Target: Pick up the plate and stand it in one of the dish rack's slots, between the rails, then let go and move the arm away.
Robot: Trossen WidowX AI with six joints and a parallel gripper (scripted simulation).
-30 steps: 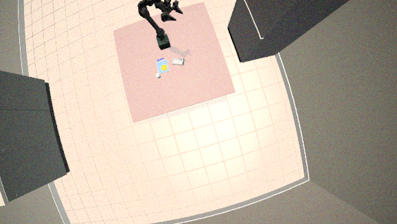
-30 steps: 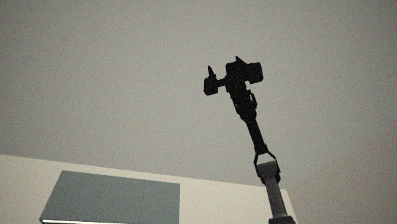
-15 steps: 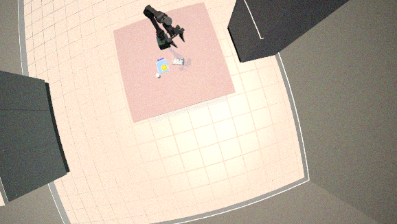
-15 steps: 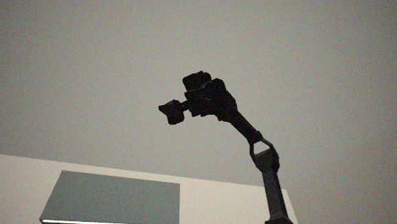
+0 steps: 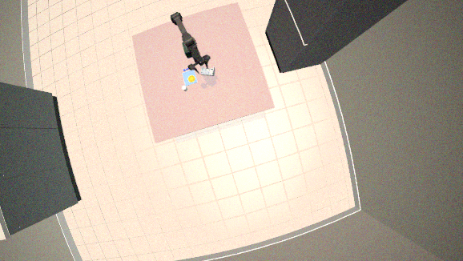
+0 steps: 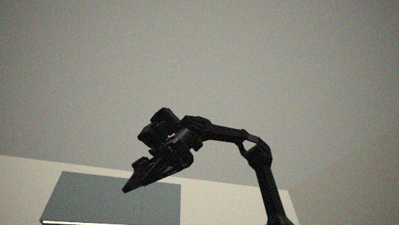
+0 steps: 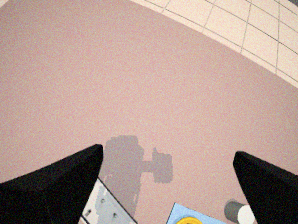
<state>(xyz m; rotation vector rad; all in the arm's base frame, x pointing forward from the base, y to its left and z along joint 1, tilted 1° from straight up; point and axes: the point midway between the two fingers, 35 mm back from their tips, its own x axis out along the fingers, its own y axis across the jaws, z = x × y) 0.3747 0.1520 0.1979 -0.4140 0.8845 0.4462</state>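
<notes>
Now: the plate 60 mm behind my gripper tip, 170 mm to the right of it and 260 mm below it. Round my gripper tip: small white cup 40 mm ahead, 250 mm to the right, 250 mm below; dish rack 110 mm behind, 250 mm below.
</notes>
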